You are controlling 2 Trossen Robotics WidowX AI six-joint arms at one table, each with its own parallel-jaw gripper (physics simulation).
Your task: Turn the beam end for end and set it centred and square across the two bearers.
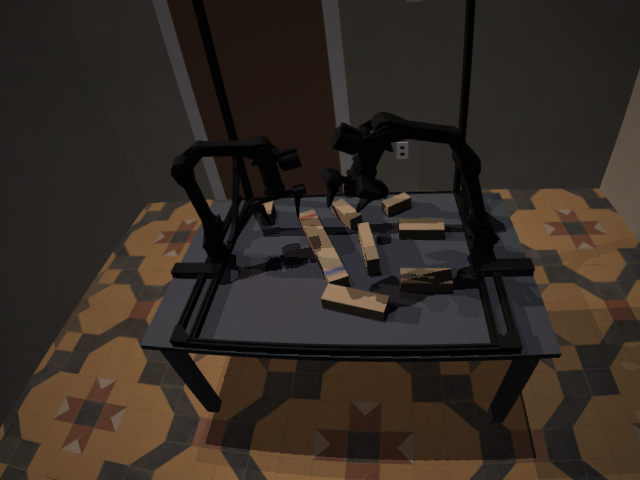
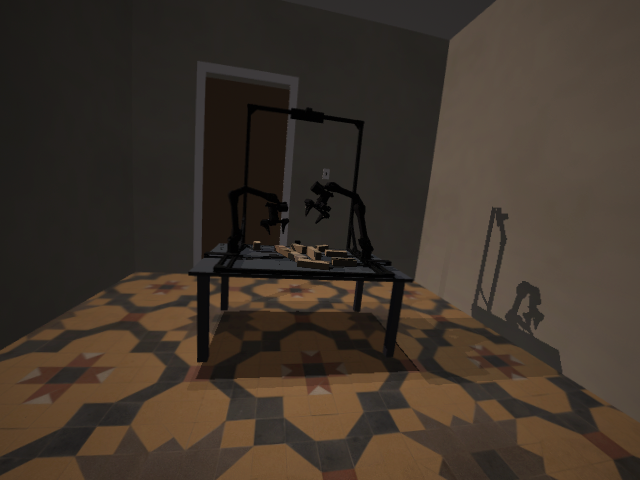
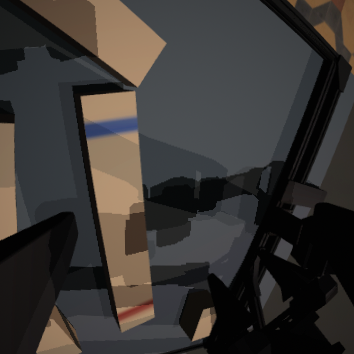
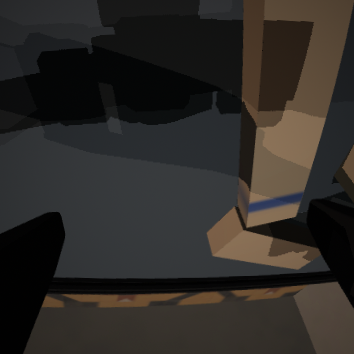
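Seen in the pictures: left gripper, fingertip midpoint: (image 1: 342,209) (image 2: 310,220) (image 3: 196,219); right gripper, fingertip midpoint: (image 1: 284,222) (image 2: 276,234) (image 3: 236,261) (image 4: 187,217); left arm's base, link origin: (image 1: 482,250) (image 2: 365,258); right arm's base, link origin: (image 1: 217,254) (image 2: 232,252) (image 3: 278,221).
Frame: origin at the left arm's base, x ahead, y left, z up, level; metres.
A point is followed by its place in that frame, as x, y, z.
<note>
The beam (image 1: 316,239) @(0.556, -0.050, 0.019) (image 3: 116,185) @(0.508, 0.031, 0.019) (image 4: 280,172) @(0.501, 0.058, 0.019) is a long pale wooden bar with a red band at its back end and a blue band at its front end. It lies aslant left of the table's middle. Two similar blocks (image 1: 421,228) @(0.195, -0.096, 0.019) (image 1: 419,286) @(0.221, 0.157, 0.005) lie roughly parallel at the right; whether these are the bearers I cannot tell. My left gripper (image 1: 344,206) @(0.436, 0.097, 0.253) (image 2: 312,218) @(0.436, 0.097, 0.253) is open and empty, above the table's back, right of the beam's red end. My right gripper (image 1: 284,218) @(0.640, -0.008, 0.132) (image 2: 276,231) @(0.640, -0.008, 0.132) (image 4: 187,217) @(0.640, -0.008, 0.132) is open and empty, left of the beam's back part.
A front block (image 1: 354,299) @(0.413, 0.217, 0.019) (image 3: 120,37) @(0.459, 0.197, 0.019) (image 4: 240,247) @(0.479, 0.194, 0.019) lies close to the beam's blue end. Another block (image 1: 368,242) @(0.376, -0.001, 0.044) (image 3: 6,185) @(0.384, 0.020, 0.044) lies right of the beam. More blocks (image 1: 346,211) @(0.460, -0.193, 0.028) (image 1: 396,204) @(0.275, -0.237, 0.021) (image 1: 268,210) @(0.762, -0.212, 0.031) lie at the back. A black frame (image 1: 330,347) @(0.471, 0.369, -0.002) edges the table.
</note>
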